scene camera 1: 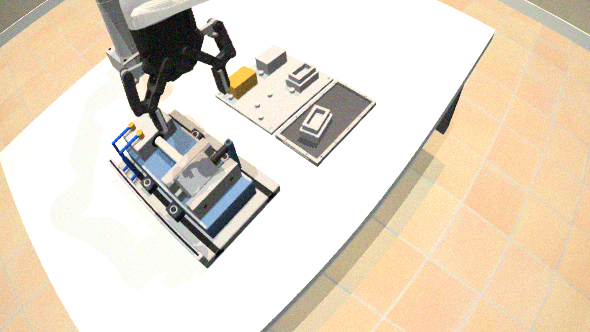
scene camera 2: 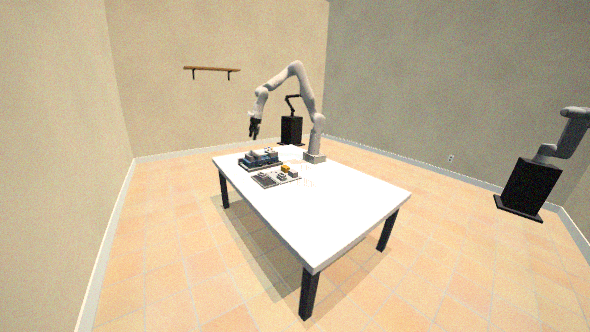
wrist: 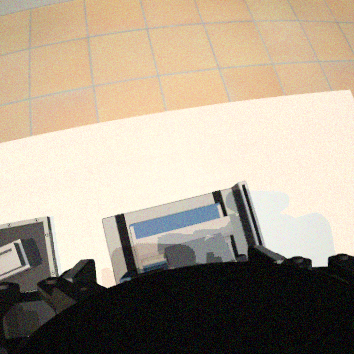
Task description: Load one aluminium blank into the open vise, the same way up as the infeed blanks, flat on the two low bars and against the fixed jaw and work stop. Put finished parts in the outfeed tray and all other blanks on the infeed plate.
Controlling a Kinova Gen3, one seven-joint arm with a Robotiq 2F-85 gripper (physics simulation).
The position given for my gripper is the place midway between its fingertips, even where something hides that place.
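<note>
Through scene camera 1 I see an infeed plate [scene camera 1: 277, 110] and an outfeed tray [scene camera 1: 346, 103], along with my gripper [scene camera 1: 194, 110], which is open and holds nothing. The wrist view gives me the outfeed tray [wrist: 33, 231] again, and my gripper [wrist: 172, 270] as well.
</note>
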